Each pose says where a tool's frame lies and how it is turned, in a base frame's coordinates. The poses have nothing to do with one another.
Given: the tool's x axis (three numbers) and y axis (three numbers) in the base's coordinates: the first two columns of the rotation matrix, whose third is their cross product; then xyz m.
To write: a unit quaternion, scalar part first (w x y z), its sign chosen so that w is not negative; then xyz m. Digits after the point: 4 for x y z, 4 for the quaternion.
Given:
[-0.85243, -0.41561, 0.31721, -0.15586, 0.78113, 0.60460, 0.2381, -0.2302, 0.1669]
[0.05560, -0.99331, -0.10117, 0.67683, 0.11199, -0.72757, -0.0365, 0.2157, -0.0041]
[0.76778, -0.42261, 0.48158, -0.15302, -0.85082, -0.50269, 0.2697, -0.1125, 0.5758]
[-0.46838, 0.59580, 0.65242, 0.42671, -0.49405, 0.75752, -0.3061, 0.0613, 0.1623]
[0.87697, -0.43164, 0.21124, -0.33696, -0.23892, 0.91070, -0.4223, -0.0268, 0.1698]
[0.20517, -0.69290, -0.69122, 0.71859, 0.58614, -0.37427, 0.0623, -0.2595, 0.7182]
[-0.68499, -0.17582, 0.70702, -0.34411, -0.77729, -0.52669, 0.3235, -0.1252, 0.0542]
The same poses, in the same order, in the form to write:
[0.2225, 0.1558, -0.9171, -0.2918, 0.2381, -0.2302, 0.1669]
[0.6794, -0.2574, 0.3074, -0.6146, -0.0365, 0.2157, -0.0041]
[0.2231, -0.9133, 0.1576, -0.3021, 0.2697, -0.1125, 0.5758]
[0.0607, 0.5120, 0.4993, 0.6963, -0.3061, 0.0613, 0.1623]
[0.5664, 0.7859, -0.2445, -0.0418, -0.4223, -0.0268, 0.1698]
[0.7761, 0.0147, 0.4367, -0.4547, 0.0623, -0.2595, 0.7182]
[0.0491, 0.3938, -0.3301, 0.8565, 0.3235, -0.1252, 0.0542]

